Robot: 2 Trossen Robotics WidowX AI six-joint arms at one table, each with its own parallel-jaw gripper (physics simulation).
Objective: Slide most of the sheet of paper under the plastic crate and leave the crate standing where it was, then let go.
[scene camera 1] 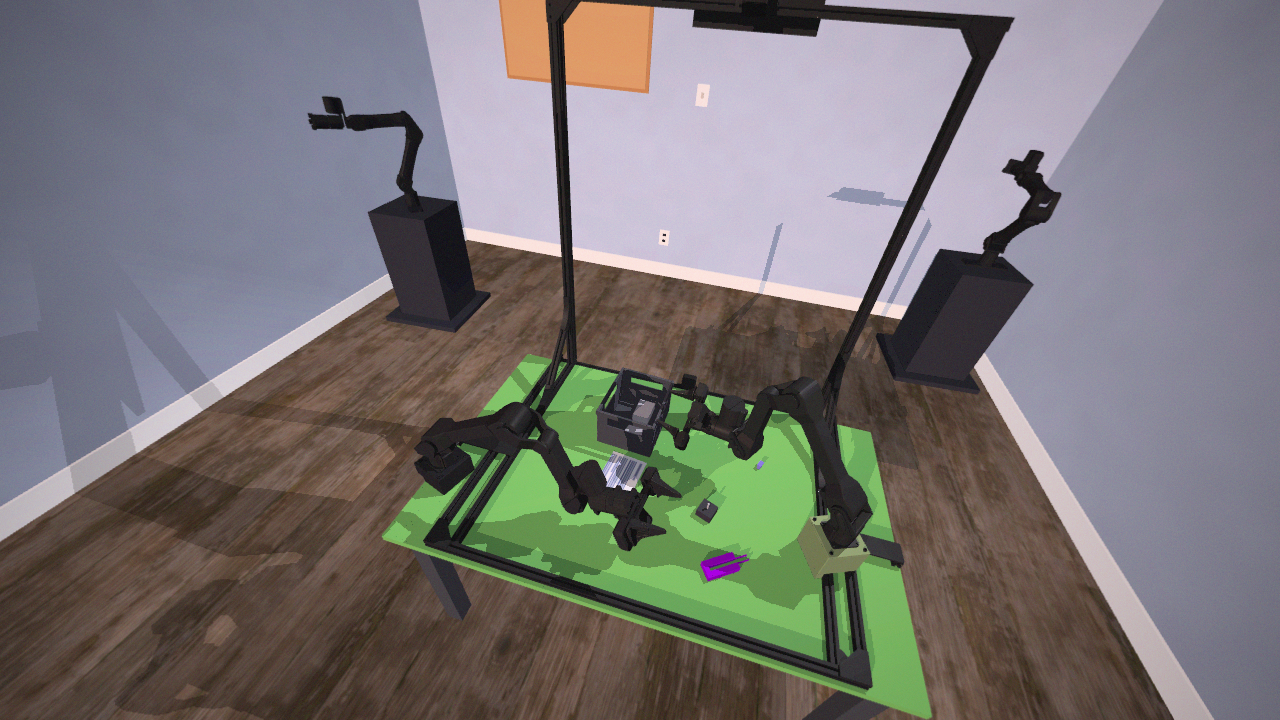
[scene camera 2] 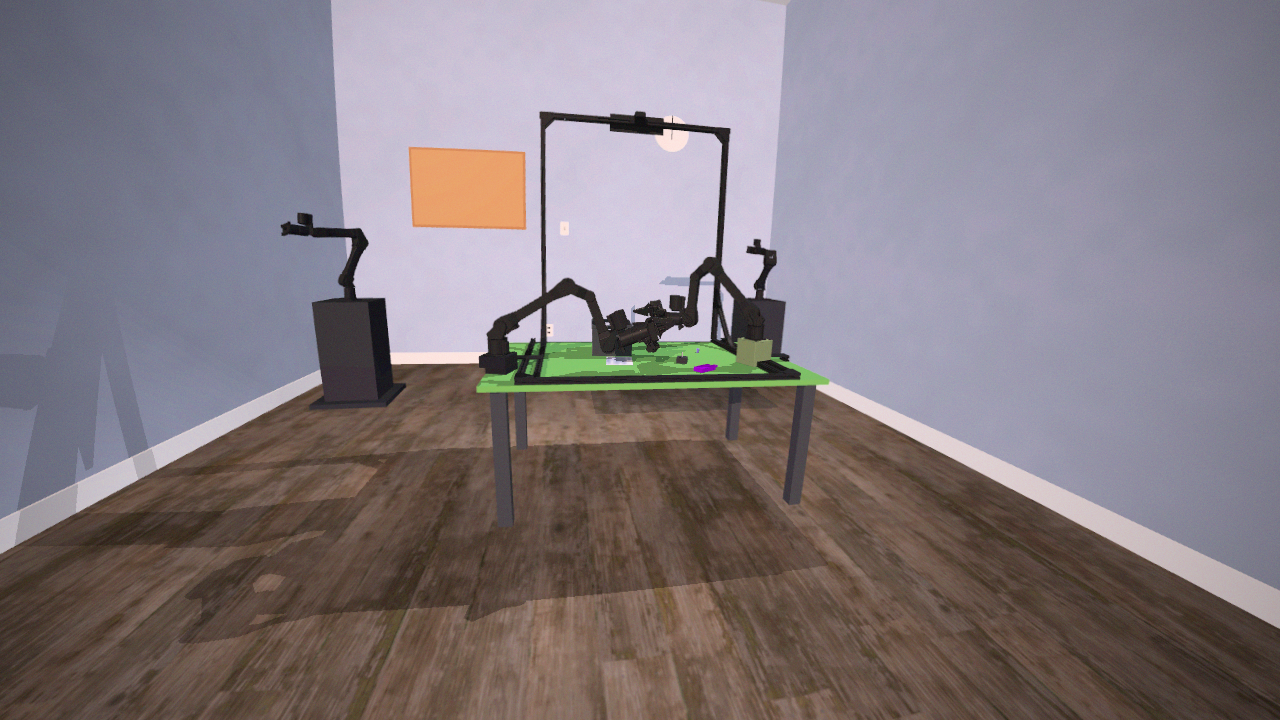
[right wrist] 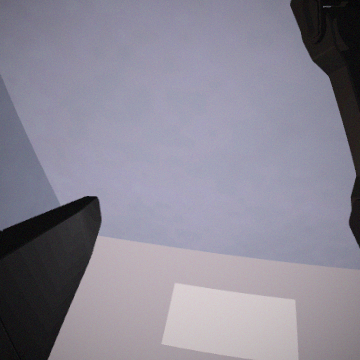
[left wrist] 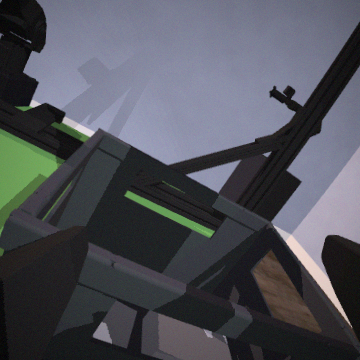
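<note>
A dark grey open-frame plastic crate (scene camera 1: 632, 417) (scene camera 2: 603, 342) stands on the green table (scene camera 1: 780, 615), and it fills the left wrist view (left wrist: 136, 282). The sheet of paper (scene camera 1: 625, 472) (scene camera 2: 620, 362) lies flat just in front of the crate, mostly uncovered. I cannot tell whether its far edge reaches under the crate. My left gripper (scene camera 1: 682, 413) (left wrist: 206, 242) is open and empty, close at the crate's right side with its fingers on either side of a crate corner. My right gripper (scene camera 1: 653, 510) (right wrist: 227, 210) is open and empty, just in front of the paper, tilted upward toward the wall.
A purple object (scene camera 1: 723, 566) (scene camera 2: 705, 369) and a small dark cube (scene camera 1: 706, 510) lie on the table to the right of the right gripper. A tan box (scene camera 1: 830, 546) sits at the left arm's base. A black frame rail (scene camera 1: 652, 607) runs along the table's edges.
</note>
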